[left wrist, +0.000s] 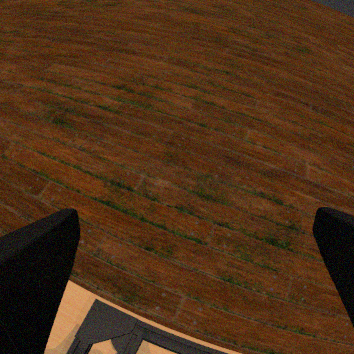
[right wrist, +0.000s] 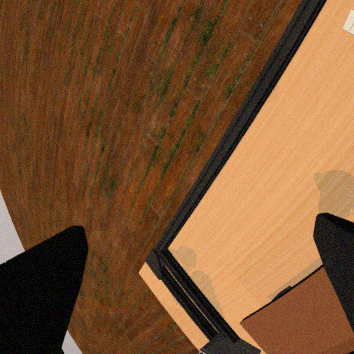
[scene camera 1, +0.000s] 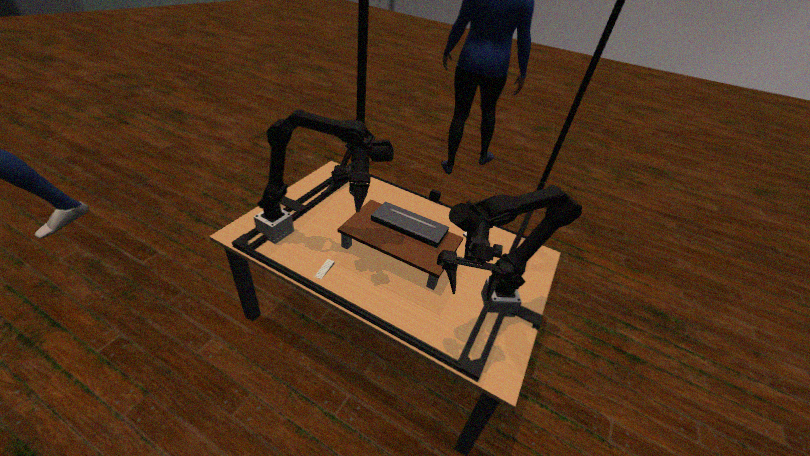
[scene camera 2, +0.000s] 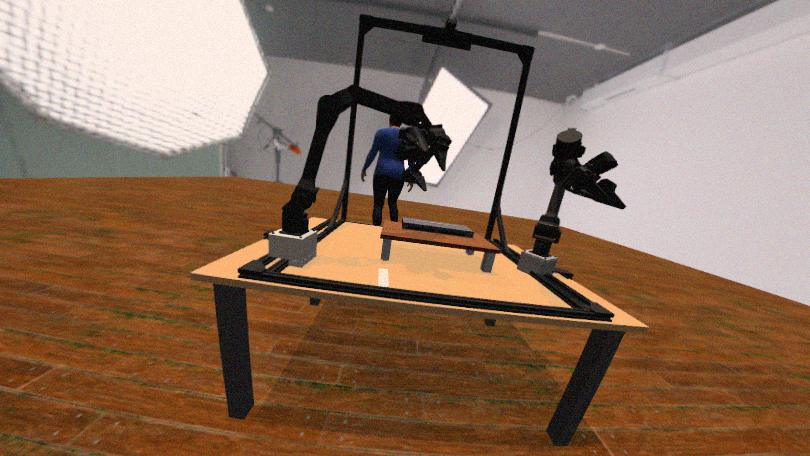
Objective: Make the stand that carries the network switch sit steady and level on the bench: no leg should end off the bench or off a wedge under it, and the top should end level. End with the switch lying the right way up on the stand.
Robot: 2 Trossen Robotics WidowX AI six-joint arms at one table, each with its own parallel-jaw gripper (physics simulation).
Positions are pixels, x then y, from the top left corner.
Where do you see a dark grey network switch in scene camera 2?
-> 407, 223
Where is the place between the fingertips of my left gripper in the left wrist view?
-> At 201, 222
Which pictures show the brown stand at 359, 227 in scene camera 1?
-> The right wrist view, scene camera 1 and scene camera 2 only.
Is my left gripper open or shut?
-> Open.
